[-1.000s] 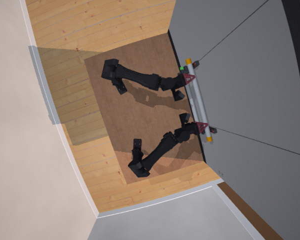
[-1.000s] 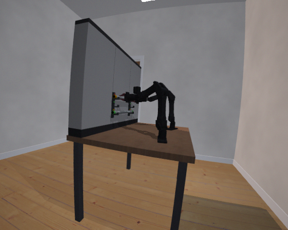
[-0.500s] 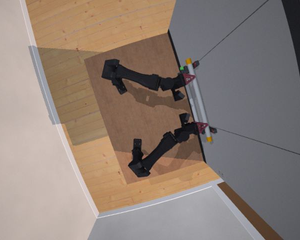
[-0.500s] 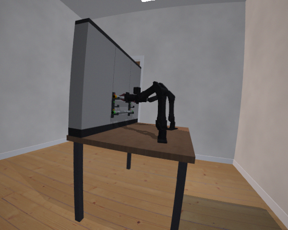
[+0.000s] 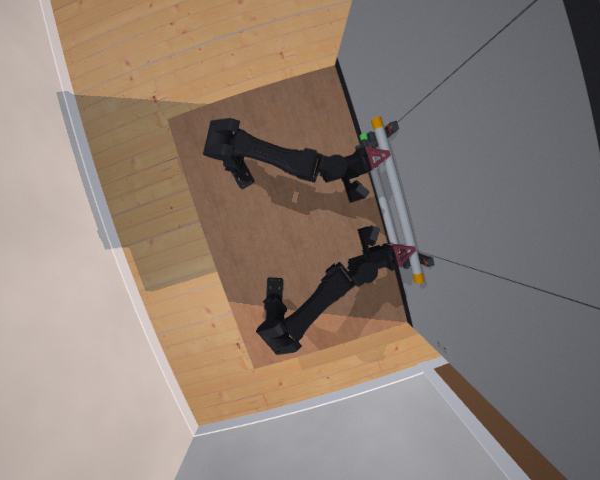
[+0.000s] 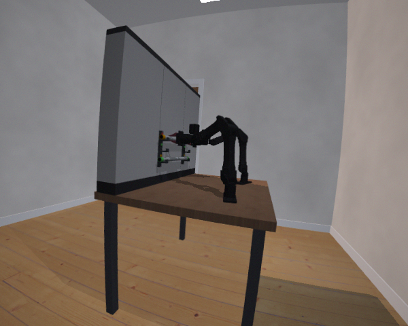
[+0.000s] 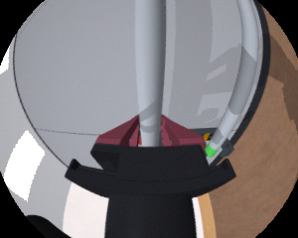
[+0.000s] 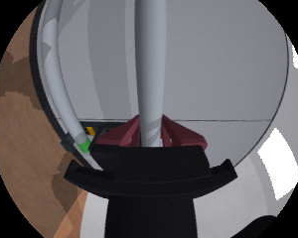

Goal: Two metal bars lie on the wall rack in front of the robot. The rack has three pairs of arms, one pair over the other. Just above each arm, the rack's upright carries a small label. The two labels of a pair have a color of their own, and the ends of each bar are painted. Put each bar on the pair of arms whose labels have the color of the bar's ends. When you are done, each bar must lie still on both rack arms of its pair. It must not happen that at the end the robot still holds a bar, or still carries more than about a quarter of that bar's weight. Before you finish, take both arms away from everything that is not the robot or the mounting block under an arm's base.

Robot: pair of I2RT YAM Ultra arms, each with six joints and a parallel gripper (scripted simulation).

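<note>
My left gripper is now 150 mm to the left of the metal bar and 10 mm short of it. Round my left hand: green-ended bar 150 mm below, 140 mm to the right, 10 mm ahead; grey wall panel 120 mm to the right, 110 mm ahead, 100 mm above.
Right now my right hand is 15 cm to the right of the metal bar. From my right hand the other things lie so: green-ended bar (16 cm to the left, 15 cm below); grey wall panel (10 cm ahead, 17 cm to the left, 10 cm above).
</note>
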